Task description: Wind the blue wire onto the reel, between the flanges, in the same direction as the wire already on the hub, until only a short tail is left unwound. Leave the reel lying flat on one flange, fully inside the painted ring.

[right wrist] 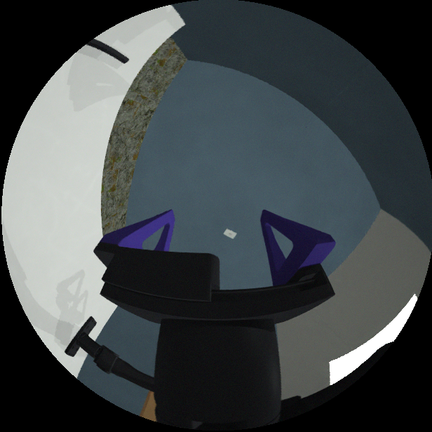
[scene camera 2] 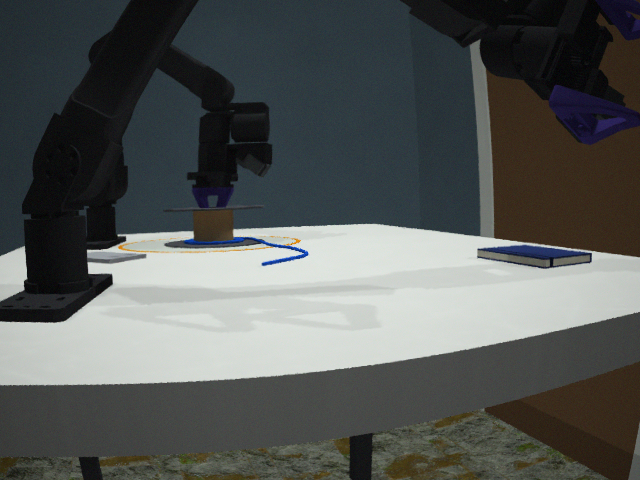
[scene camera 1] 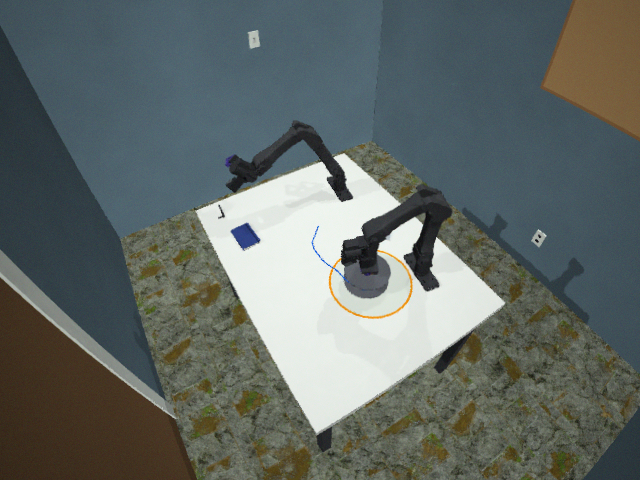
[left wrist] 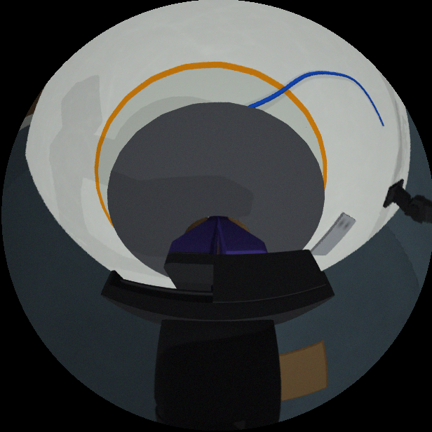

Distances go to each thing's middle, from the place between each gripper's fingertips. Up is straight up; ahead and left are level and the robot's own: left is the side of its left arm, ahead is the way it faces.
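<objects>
Counting from my left hand, I find the reel (scene camera 2: pixel 210 224) 1 cm above it, and going by their middles, of the things named here the reel is the nearest to my left hand. The flat grey slab (left wrist: pixel 344 222) is 19 cm to the right of my left hand and 20 cm behind it, and it sits 2 cm below.
As for the flat grey slab, my right hand is 60 cm to the right of it, 44 cm past it and 18 cm above it. Going by its middle, the slab is nearer to my left hand than to my right hand. The reel is 78 cm to the left of my right hand, 23 cm behind it and 15 cm below it.
</objects>
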